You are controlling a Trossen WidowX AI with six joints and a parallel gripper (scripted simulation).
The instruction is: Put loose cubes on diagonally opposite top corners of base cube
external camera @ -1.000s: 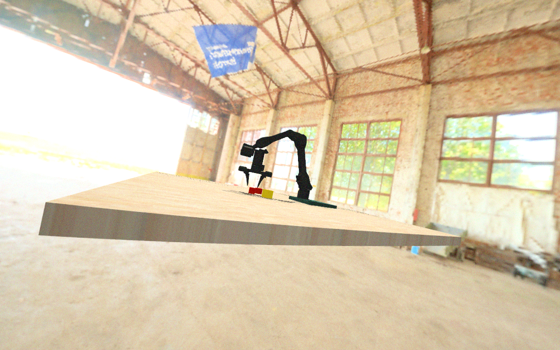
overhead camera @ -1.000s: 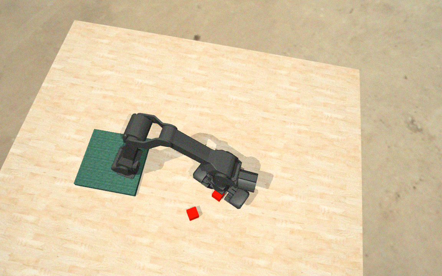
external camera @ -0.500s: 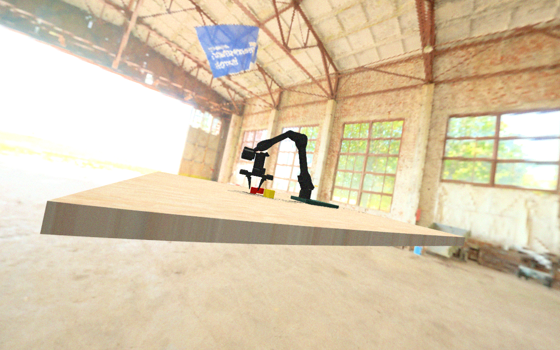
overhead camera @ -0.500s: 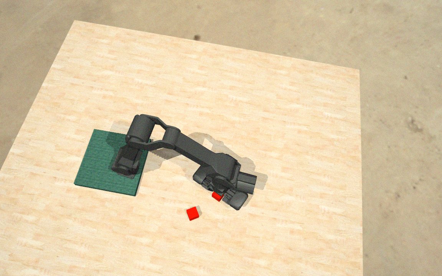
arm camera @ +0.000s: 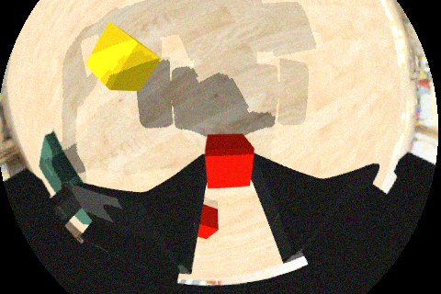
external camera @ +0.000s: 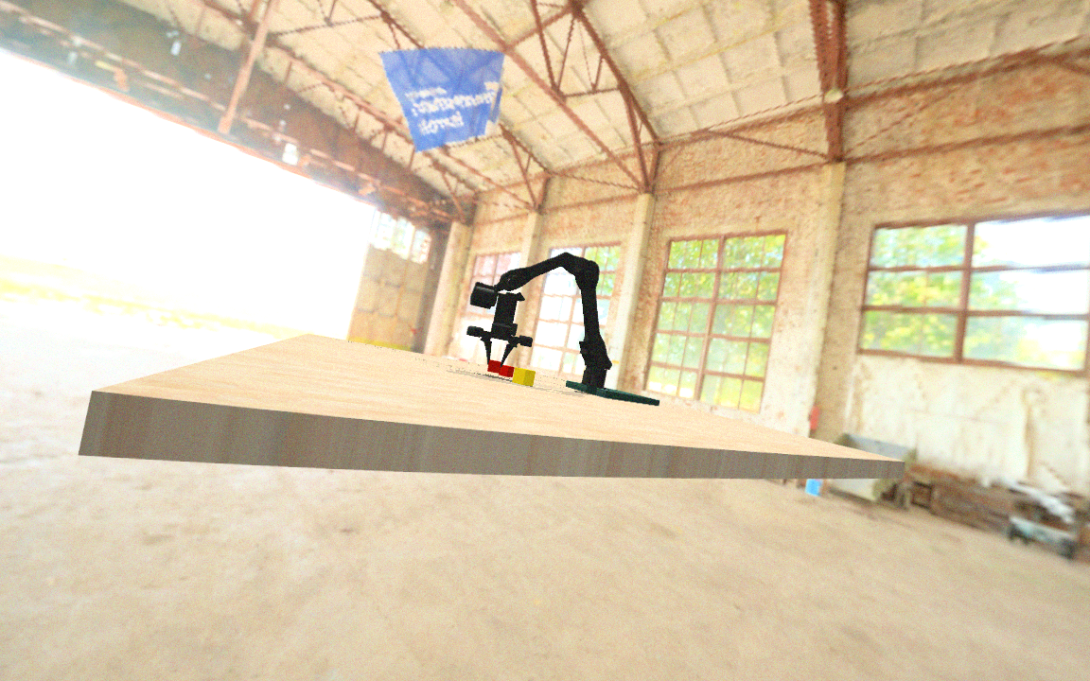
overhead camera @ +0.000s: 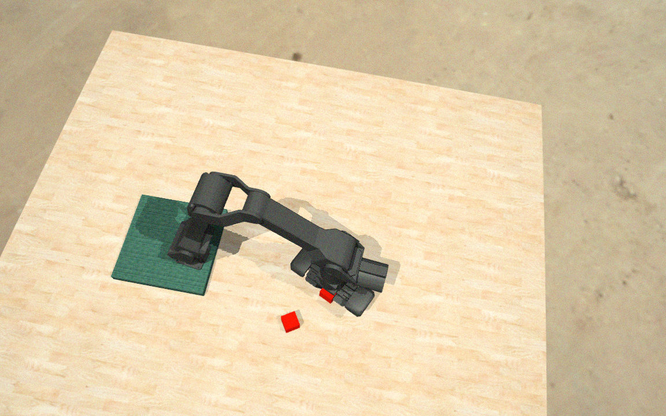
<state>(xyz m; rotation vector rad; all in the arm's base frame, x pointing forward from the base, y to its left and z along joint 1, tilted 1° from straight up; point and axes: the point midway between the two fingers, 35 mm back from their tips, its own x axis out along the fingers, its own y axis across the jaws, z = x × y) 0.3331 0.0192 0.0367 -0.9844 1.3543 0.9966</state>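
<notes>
My gripper tip is now 6 cm past the yellow base cube, 11 cm to the right of it and 1 cm above it.
</notes>
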